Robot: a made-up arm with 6 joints. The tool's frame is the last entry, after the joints.
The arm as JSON. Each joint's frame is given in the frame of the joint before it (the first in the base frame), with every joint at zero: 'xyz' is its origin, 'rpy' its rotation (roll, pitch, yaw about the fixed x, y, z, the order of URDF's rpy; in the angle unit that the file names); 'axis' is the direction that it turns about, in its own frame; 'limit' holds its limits. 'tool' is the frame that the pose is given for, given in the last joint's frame.
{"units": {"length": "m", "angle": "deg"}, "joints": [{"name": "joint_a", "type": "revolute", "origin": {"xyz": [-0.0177, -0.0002, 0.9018], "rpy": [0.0, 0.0, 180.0]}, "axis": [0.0, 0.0, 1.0], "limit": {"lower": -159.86, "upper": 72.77}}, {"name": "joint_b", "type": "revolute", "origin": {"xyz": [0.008, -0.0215, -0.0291], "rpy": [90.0, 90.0, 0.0]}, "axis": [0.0, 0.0, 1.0], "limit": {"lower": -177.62, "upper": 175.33}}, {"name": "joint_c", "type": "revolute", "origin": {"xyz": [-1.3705, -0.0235, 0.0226], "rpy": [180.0, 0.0, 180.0]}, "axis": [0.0, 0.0, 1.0], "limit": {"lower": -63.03, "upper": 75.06}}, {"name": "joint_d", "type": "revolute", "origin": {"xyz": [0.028, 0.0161, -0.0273], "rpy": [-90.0, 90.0, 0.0]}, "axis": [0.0, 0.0, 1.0], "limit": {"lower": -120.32, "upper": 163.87}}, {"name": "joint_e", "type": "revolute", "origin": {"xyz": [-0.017, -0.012, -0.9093], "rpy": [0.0, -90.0, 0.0]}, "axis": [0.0, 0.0, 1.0], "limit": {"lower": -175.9, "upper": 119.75}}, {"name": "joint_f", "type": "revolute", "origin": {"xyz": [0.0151, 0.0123, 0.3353], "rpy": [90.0, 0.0, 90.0]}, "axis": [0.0, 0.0, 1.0], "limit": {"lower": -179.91, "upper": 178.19}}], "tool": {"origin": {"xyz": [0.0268, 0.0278, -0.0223], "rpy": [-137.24, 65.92, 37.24]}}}
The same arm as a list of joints. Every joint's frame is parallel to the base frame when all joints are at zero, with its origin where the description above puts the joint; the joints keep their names.
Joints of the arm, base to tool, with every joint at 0 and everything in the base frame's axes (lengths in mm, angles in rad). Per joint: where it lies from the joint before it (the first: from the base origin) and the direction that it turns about. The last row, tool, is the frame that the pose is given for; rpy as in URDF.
joint_a: axis 0 0 1 offset -17.7 -0.2 901.8
joint_b: axis 0 1 0 offset -8 21.5 -29.1
joint_c: axis 0 -1 0 offset 23.5 22.6 1370.5
joint_d: axis -1 0 0 offset -16.1 27.3 28
joint_e: axis 0 -1 0 offset 909.3 -17 12
joint_f: axis -1 0 0 offset -15.1 -335.3 -12.3
tool: offset 22.3 -27.8 -26.8 rpy 0.052 0.3308 -0.2641
Joint limits (rad, base to tool): -2.7901..1.2701 -3.1001..3.0601 -1.1001..1.31 -2.1..2.8601 -3.07..2.09 -3.14..3.11

